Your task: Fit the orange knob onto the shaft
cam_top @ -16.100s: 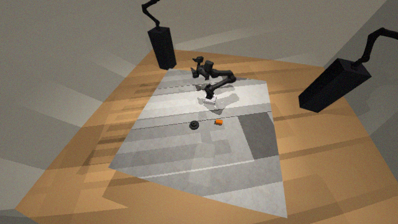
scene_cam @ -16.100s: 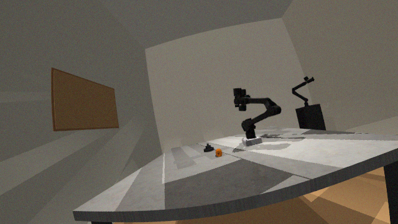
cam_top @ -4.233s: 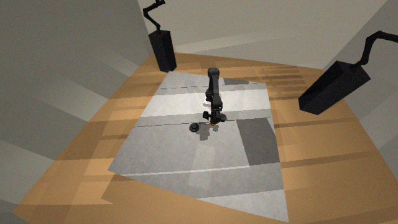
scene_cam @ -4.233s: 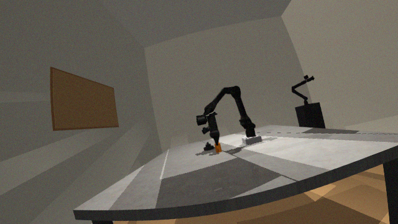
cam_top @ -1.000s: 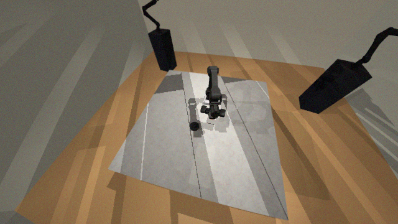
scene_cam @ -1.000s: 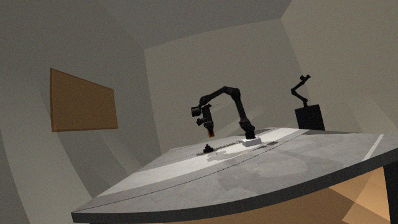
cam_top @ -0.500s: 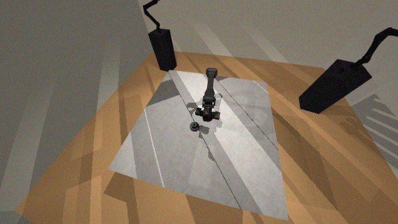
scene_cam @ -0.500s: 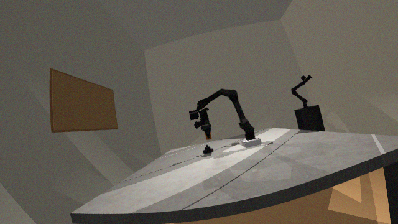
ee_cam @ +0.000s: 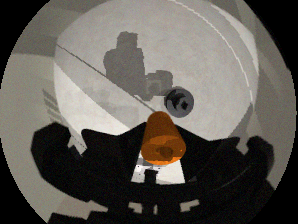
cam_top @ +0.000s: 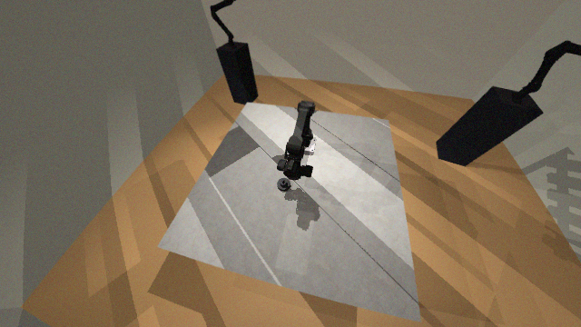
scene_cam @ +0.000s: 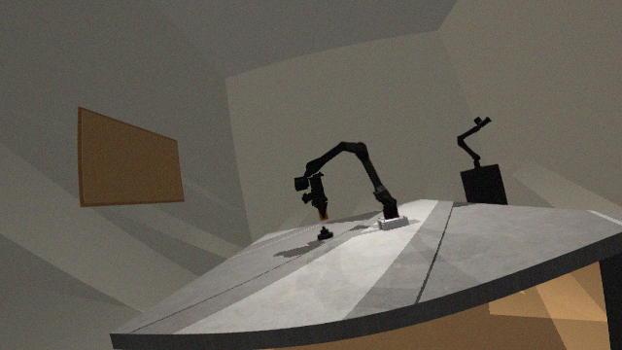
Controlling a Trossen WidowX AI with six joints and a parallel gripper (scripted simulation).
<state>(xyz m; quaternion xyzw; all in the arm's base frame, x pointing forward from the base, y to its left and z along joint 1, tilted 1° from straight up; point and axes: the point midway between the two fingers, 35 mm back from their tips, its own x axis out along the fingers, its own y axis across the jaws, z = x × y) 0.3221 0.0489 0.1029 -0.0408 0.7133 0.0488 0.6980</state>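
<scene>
The dark round pedestal lies 8 cm below my gripper tip, 7 cm to the right of it and 3 cm ahead of it. The rest, counted from my gripper tip: orange knob 2 cm above.
</scene>
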